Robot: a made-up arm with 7 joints. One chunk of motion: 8 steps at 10 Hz.
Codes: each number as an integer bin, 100 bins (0 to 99) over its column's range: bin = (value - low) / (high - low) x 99, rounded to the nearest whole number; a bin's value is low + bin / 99 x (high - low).
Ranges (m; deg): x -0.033..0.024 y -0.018..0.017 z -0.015..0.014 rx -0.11..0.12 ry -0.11..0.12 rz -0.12..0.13
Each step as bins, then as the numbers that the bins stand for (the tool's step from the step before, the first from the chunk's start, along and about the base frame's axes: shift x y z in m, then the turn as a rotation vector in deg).
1 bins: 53 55 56 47 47 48
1 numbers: -0.00248 0.00144 0.00140 -0.001 -0.001 0.001
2 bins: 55 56 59 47 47 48
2 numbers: -0.00133 0.00180 0.00228 -0.001 -0.001 0.001
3 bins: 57 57 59 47 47 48
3 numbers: -0.00018 0.00215 0.00228 -0.001 -0.001 0.001
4 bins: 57 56 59 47 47 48
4 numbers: -0.00018 0.00180 0.00228 -0.001 -0.001 0.001
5 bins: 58 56 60 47 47 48
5 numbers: 0.00039 0.00180 0.00258 -0.001 -0.001 0.001
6 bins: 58 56 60 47 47 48
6 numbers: 0.00039 0.00180 0.00258 -0.001 -0.001 0.001
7 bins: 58 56 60 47 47 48
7 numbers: 0.00039 0.00180 0.00258 -0.001 -0.001 0.001
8 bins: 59 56 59 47 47 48
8 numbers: 0.00097 0.00180 0.00228 -0.001 -0.001 0.001
